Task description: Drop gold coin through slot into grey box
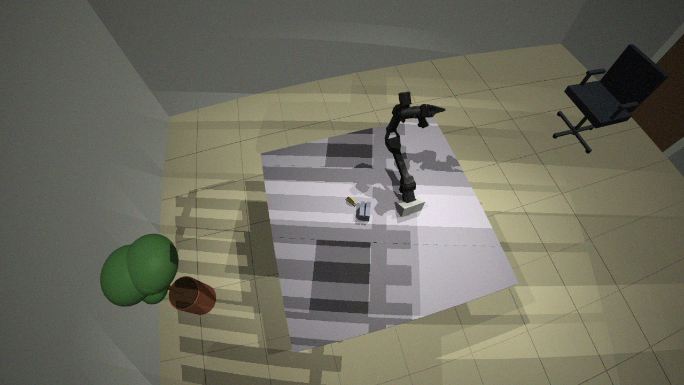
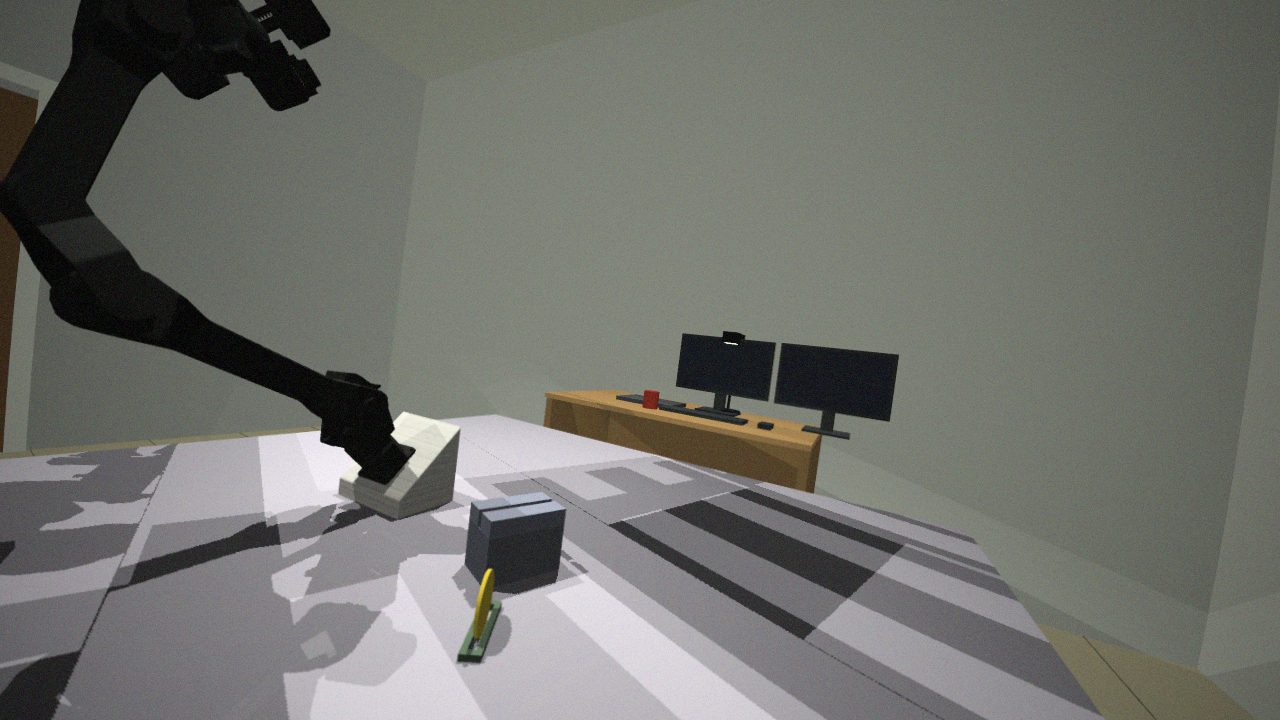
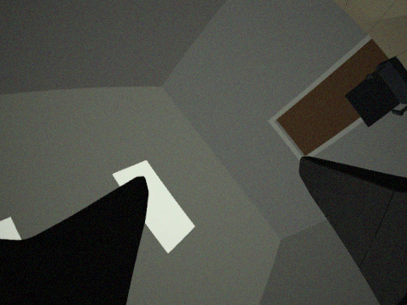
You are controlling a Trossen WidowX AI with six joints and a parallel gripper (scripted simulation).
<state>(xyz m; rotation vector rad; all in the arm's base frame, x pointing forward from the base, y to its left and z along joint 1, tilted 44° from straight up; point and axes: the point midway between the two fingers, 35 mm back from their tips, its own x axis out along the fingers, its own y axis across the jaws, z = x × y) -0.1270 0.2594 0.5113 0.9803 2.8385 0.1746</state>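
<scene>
My gripper tip is now 490 mm short of the coin, 10 mm to the right of it and 590 mm above it.
</scene>
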